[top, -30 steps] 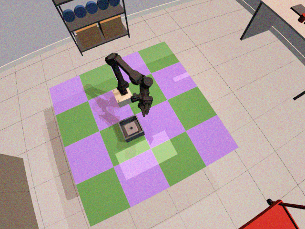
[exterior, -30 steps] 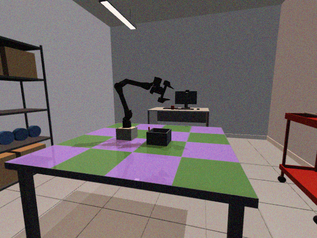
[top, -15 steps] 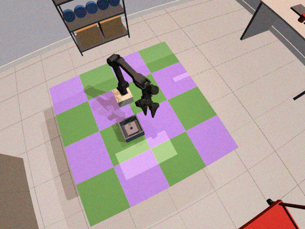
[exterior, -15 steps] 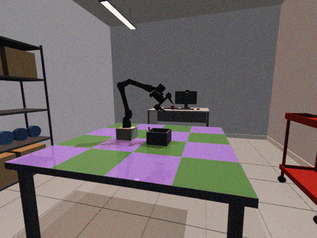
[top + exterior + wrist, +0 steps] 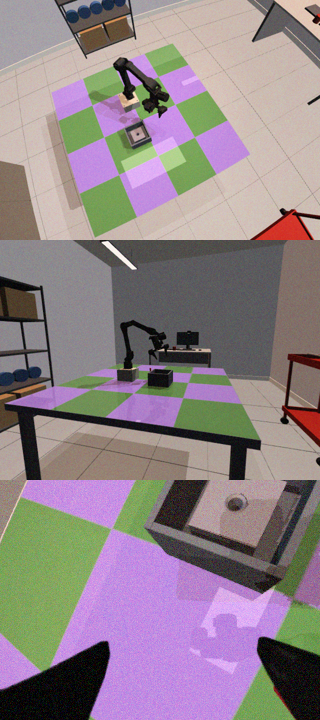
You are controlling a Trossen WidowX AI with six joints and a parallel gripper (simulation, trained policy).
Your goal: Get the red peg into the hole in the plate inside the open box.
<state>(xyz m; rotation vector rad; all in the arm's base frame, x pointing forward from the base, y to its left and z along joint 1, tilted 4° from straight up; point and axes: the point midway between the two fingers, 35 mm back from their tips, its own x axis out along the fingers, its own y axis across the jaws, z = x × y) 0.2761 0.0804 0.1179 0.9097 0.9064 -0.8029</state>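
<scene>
Right now my gripper tip is 14 cm above the red peg, 12 cm past it and 3 cm to the right of it. From my gripper tip the other things lie so: dark box: 17 cm to the right, 15 cm below, 2 cm ahead; plate: 17 cm to the right, 13 cm below, 2 cm ahead.
</scene>
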